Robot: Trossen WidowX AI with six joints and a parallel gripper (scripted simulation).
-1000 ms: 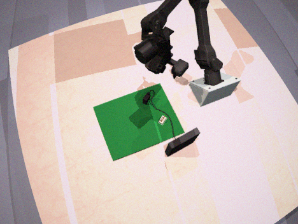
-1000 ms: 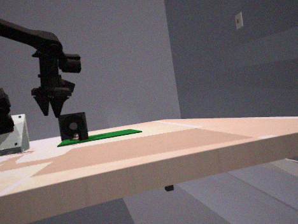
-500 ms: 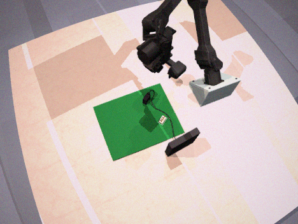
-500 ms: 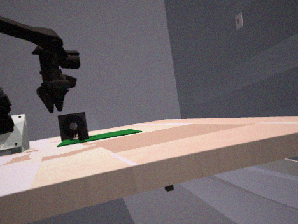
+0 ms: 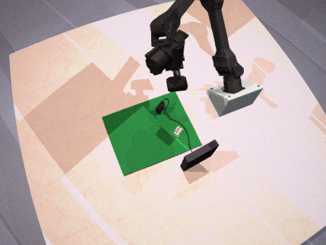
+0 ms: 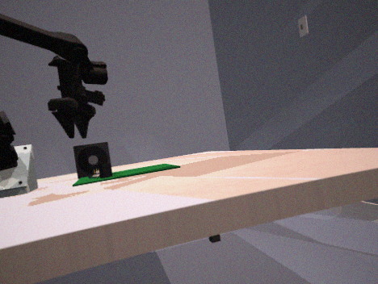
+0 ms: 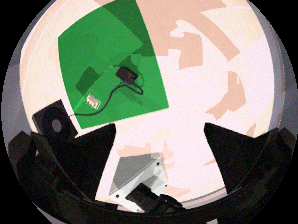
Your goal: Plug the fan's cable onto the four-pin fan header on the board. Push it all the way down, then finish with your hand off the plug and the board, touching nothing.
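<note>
Right now the dark plug is 110 mm below my gripper tip, 60 mm ahead of it and 30 mm to the left of it. Round my gripper tip: green board: 140 mm below, 130 mm ahead, 90 mm to the left; black fan: 260 mm to the left, 70 mm below, 50 mm ahead.
</note>
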